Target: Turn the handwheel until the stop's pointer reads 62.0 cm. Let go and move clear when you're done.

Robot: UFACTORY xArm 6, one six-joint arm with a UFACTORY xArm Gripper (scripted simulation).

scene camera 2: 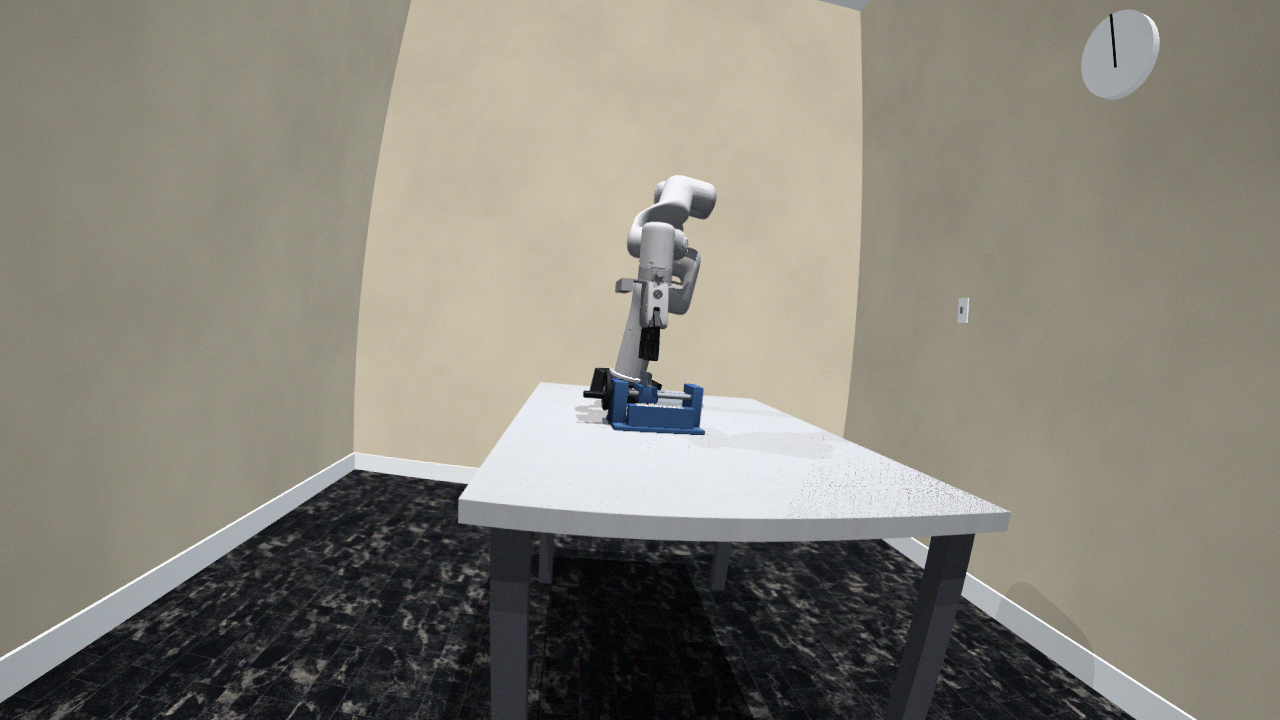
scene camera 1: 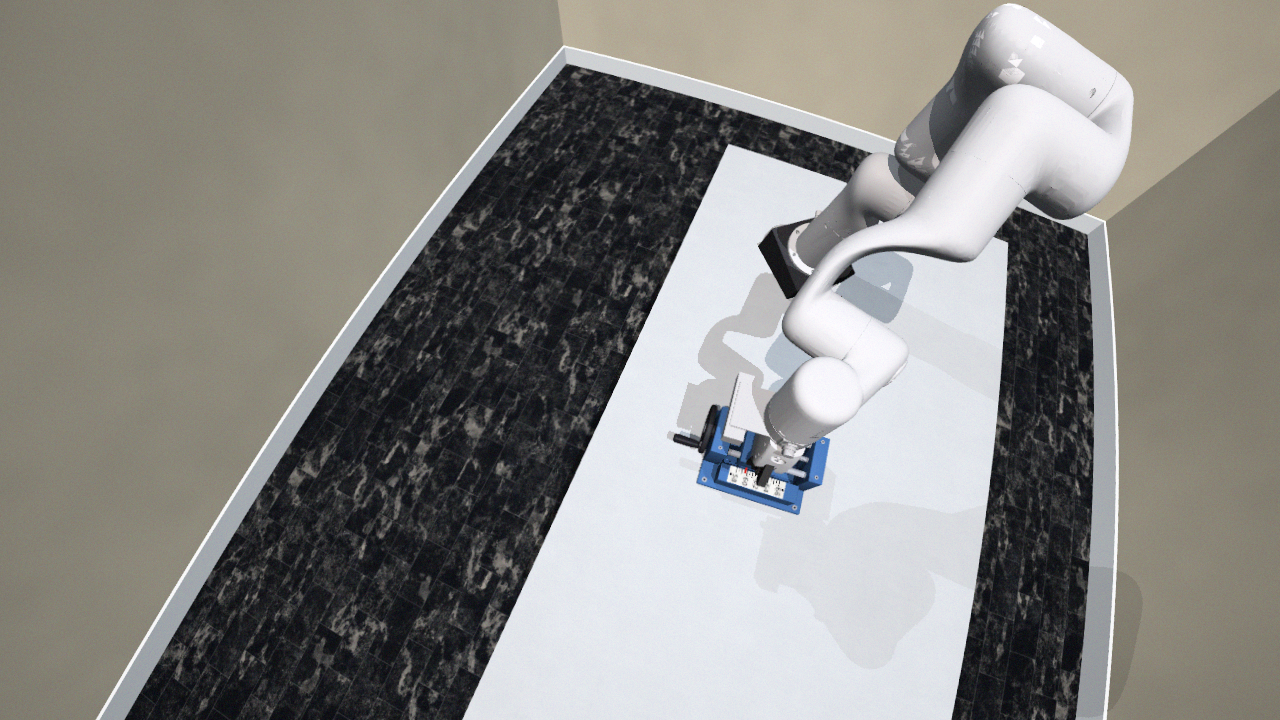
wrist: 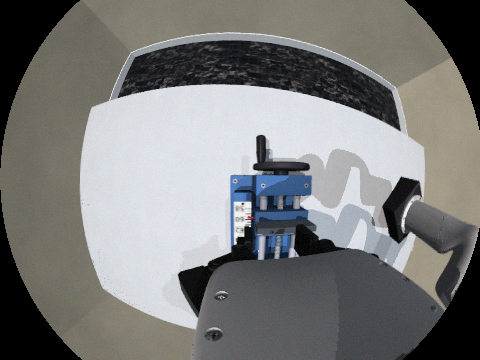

The pictures show: the gripper and a blue slide fixture.
The gripper shows as well in scene camera 1 and in the wrist view.
